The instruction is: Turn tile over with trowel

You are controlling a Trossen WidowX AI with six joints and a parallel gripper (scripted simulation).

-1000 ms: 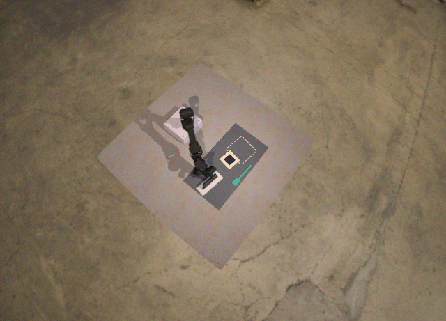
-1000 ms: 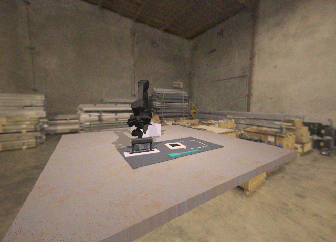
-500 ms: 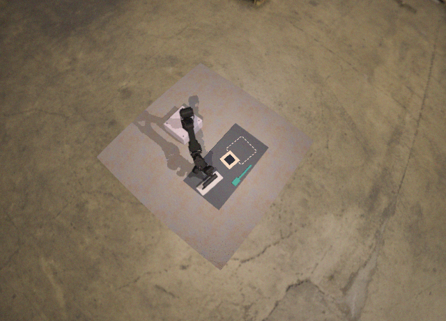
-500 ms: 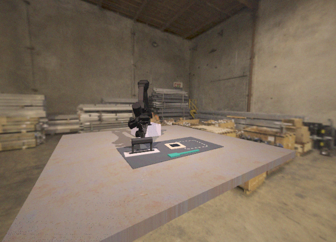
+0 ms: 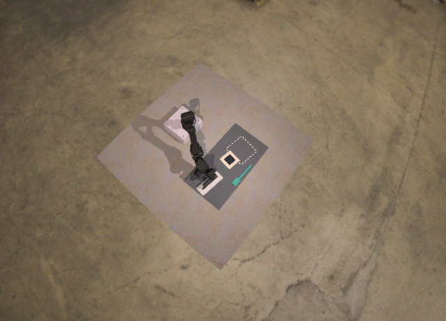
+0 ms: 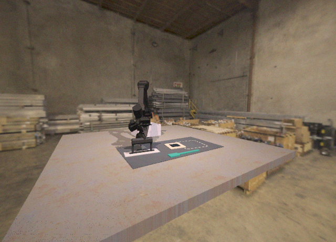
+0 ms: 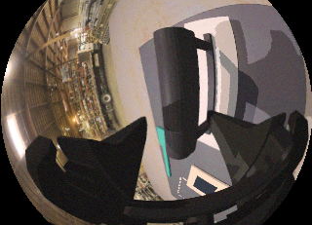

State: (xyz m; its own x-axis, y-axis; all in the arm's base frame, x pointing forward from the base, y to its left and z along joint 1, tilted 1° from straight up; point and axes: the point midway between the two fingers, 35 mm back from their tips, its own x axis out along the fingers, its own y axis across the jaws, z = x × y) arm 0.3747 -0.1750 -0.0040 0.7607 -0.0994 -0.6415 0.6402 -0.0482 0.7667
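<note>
The dark mat lies 19 cm to the left of my gripper tip and 9 cm below it. The rest, counted from my gripper tip: tile (1 cm behind, 22 cm to the left, 7 cm below); then teal trowel (14 cm ahead, 17 cm to the left, 7 cm below).
</note>
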